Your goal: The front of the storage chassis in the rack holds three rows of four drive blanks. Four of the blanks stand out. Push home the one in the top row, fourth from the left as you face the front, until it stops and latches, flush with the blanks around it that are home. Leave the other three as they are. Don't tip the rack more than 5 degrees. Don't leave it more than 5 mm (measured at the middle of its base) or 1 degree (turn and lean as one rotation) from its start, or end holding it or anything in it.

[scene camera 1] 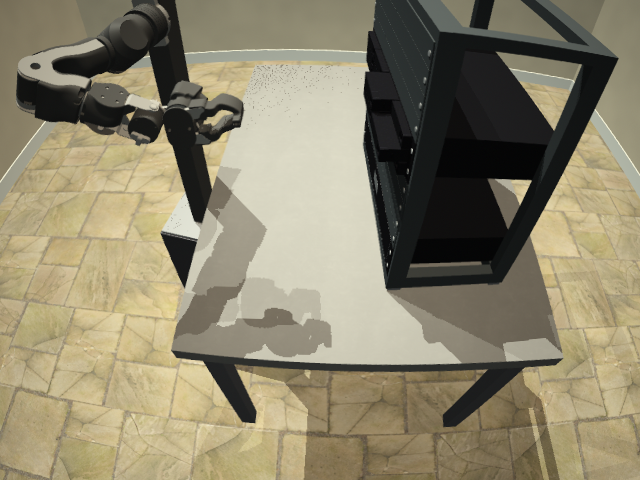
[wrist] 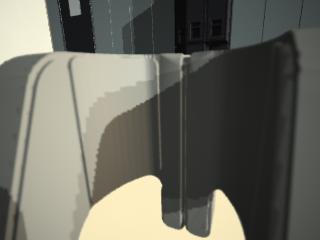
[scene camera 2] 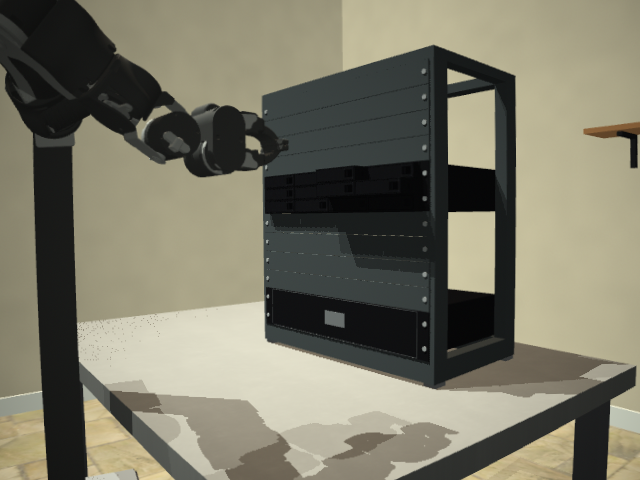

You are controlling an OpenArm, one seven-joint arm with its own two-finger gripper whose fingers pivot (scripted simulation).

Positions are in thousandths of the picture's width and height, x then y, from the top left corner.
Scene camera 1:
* my gripper: 379, 239
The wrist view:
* my gripper: 608, 590
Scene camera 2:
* my gripper: 434, 305
